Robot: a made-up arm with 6 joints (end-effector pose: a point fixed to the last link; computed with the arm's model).
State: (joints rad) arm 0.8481 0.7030 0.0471 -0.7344 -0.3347 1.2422
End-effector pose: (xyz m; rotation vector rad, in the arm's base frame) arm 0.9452 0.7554 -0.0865 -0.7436 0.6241 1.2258
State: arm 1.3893 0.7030 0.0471 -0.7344 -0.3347 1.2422
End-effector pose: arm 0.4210 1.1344 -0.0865 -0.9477 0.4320 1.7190
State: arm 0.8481 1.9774 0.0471 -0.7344 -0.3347 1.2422
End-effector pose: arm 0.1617 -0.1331 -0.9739 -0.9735 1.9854 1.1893
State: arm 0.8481 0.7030 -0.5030 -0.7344 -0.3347 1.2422
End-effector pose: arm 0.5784 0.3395 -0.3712 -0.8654 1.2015 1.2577
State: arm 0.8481 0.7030 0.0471 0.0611 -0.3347 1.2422
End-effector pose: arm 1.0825 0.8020 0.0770 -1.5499 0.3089 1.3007
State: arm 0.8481 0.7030 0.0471 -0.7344 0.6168 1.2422
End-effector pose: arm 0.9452 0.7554 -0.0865 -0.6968 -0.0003 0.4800
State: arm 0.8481 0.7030 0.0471 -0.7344 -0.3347 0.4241
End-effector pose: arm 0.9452 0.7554 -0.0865 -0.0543 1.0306 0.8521
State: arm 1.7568 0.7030 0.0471 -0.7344 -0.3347 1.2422
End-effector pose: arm -0.0147 1.2099 -0.0865 -1.0762 0.2678 2.0480
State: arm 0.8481 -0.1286 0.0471 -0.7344 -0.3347 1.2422
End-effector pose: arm 0.8622 0.6613 0.9106 -0.5081 -0.2118 1.0645
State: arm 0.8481 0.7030 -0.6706 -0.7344 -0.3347 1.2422
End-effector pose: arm 0.4522 0.1963 -0.3934 -0.8962 1.3808 1.2539
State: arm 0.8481 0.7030 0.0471 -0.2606 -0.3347 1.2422
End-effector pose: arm 1.0395 0.7668 0.0057 -1.2250 0.4490 1.2870
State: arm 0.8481 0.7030 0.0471 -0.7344 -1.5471 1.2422
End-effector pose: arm 0.9452 0.7554 -0.0865 -0.6186 1.4891 2.1282
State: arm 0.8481 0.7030 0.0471 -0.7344 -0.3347 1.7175
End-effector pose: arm 0.9452 0.7554 -0.0865 -1.1372 0.3307 1.3918
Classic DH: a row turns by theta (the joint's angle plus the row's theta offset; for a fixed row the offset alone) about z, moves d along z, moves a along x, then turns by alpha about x. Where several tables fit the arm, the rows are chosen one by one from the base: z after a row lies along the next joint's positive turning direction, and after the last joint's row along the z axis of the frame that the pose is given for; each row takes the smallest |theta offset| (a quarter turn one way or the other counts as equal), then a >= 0, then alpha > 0; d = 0 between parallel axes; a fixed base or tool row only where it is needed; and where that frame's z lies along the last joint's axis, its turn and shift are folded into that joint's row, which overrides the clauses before.
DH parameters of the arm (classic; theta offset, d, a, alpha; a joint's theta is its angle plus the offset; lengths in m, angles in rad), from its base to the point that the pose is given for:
joint 1: 0 0.27 0 -1.5708
joint 2: -1.5708 0 0.634 3.1416
joint 3: 0 0 0 -1.5708
joint 4: 0 -1.132 0 1.5708
joint 5: 0 0.282 0 -1.5708
joint 6: 1.5708 0 0 1.5708
tool (fixed): -1.5708 0 0 0

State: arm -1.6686 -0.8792 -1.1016 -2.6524 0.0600 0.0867
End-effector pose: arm 0.1905 -0.6081 0.2954 1.9526 -2.0405 -0.8939
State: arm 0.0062 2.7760 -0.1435 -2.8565 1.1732 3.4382
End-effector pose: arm -0.8967 0.2651 -0.4941 0.0638 -2.1003 -0.5810
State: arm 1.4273 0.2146 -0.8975 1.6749 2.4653 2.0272
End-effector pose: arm 0.0979 0.8828 -0.0013 0.7388 -2.3098 0.7749
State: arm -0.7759 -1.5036 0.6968 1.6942 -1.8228 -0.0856
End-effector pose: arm -1.0644 1.0930 1.0627 0.6877 -0.7128 -2.2507
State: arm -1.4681 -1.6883 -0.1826 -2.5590 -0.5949 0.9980
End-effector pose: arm 0.1931 0.4232 1.3152 -0.2626 -1.2402 0.4150
